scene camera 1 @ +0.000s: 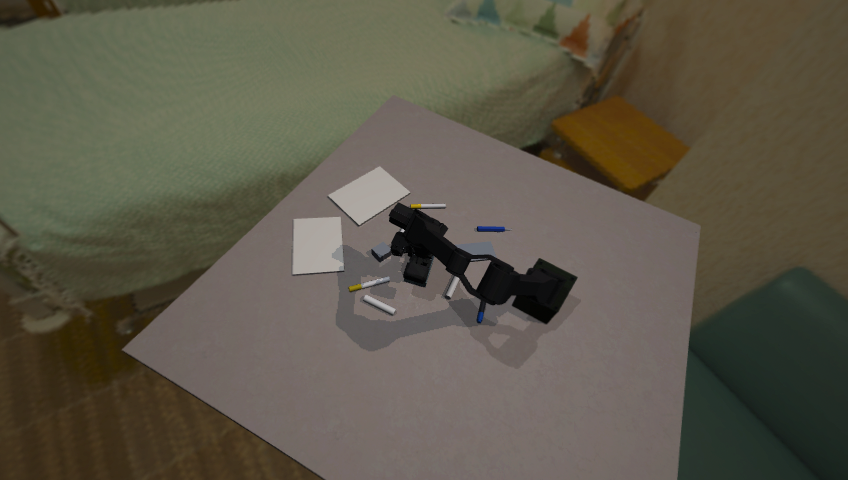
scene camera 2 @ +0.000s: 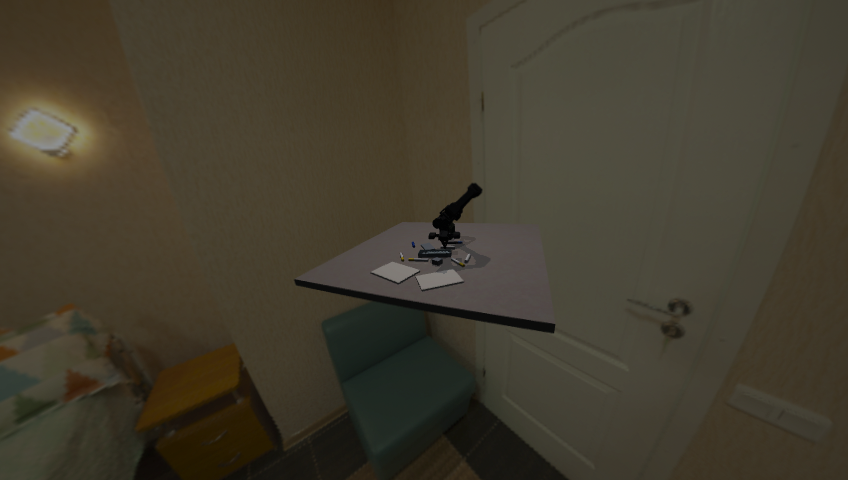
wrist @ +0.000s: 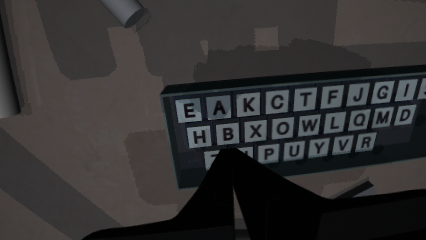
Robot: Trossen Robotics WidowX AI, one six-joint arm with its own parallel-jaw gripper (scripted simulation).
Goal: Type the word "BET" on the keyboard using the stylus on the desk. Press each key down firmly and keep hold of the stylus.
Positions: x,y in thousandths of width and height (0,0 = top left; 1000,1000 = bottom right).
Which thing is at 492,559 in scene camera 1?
The gripper.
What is the gripper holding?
Nothing.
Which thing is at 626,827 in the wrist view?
The gripper.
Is the gripper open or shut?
Shut.
